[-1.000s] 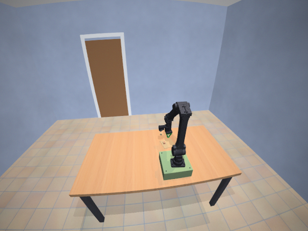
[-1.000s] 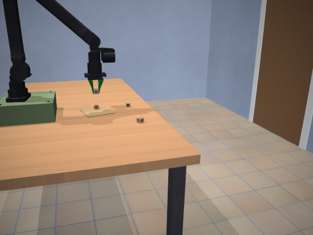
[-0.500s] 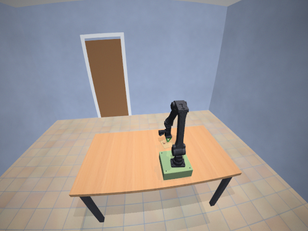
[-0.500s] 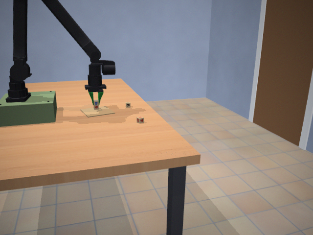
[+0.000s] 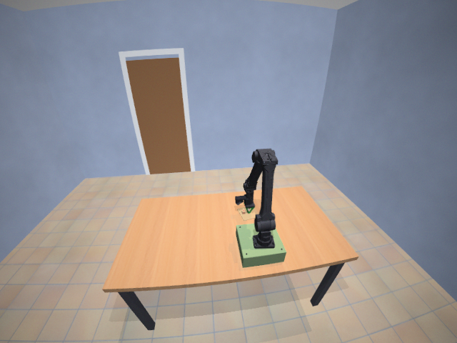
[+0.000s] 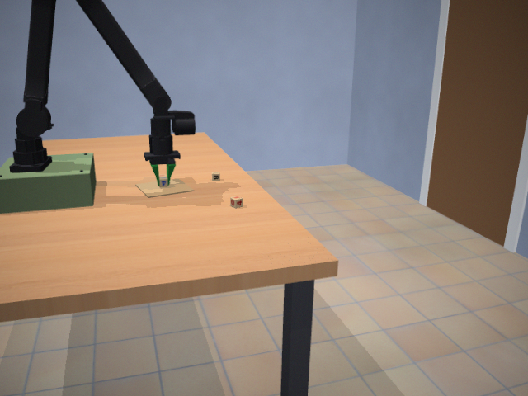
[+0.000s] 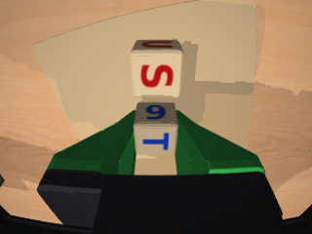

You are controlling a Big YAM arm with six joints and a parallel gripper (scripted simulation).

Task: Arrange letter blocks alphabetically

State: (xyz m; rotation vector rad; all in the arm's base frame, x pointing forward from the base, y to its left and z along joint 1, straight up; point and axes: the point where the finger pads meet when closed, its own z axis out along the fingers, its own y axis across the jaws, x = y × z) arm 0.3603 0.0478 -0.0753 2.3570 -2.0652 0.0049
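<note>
My gripper is now 20 mm above the tan mat.
</note>
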